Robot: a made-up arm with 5 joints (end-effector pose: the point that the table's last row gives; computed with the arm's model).
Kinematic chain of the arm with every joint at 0, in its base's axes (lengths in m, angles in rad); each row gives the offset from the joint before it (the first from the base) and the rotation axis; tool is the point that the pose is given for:
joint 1: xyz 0 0 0.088 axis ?
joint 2: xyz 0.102 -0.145 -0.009 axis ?
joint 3: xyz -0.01 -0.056 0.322 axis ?
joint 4: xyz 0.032 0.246 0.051 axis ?
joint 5: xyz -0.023 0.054 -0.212 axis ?
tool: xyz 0.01 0 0.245
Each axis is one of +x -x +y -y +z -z.
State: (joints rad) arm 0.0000 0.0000 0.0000 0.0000 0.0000
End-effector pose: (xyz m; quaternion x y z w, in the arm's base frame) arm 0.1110 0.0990 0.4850 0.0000 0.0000 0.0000 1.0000
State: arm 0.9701 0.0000 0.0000 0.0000 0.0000
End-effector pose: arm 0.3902 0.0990 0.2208 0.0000 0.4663 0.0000 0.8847
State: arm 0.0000 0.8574 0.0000 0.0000 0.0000
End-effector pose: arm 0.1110 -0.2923 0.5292 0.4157 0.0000 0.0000 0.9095
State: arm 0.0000 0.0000 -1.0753 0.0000 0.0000
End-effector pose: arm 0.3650 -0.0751 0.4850 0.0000 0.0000 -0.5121 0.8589
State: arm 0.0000 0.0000 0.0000 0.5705 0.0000
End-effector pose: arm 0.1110 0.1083 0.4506 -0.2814 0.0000 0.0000 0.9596
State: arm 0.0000 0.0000 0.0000 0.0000 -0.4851
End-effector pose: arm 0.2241 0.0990 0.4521 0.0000 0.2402 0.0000 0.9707
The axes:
joint 1: +y
joint 2: +x
joint 3: +z
joint 4: -x
joint 5: -y

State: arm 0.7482 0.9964 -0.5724 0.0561 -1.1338
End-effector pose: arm 0.4522 -0.3229 -0.0843 0.4733 0.7747 -0.1563 0.3891
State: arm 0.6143 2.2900 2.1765 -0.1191 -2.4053
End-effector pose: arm -0.2845 -0.0543 0.1843 -0.0517 0.1181 0.5965 0.7922
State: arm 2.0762 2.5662 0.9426 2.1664 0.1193
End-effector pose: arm -0.1449 -0.3794 0.2942 -0.2081 0.5470 -0.3052 0.7512
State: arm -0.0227 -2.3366 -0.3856 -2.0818 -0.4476
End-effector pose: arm 0.2963 0.0889 -0.2740 -0.1479 0.0549 0.0820 0.9841
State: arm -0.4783 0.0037 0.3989 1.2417 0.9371
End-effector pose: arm -0.2746 -0.0816 0.2769 -0.5172 -0.6068 0.2860 0.5315
